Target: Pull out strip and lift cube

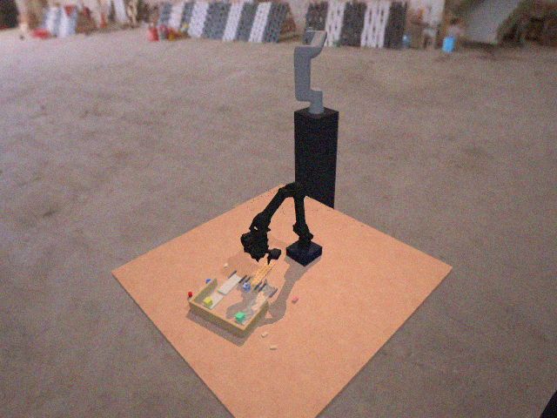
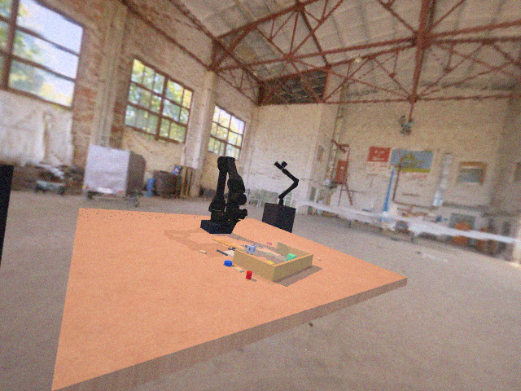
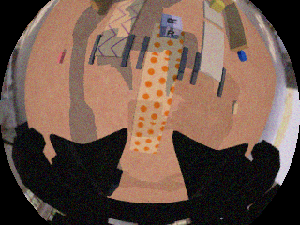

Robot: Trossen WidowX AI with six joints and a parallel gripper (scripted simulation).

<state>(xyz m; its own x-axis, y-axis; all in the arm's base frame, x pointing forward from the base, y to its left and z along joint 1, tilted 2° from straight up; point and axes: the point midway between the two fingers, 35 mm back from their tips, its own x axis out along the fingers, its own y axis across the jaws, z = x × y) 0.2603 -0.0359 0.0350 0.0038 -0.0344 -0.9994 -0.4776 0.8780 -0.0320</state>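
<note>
The pale blue labelled cube lies 15 cm ahead of my gripper tip, 6 cm to the left of it and 3 cm below it.
</note>
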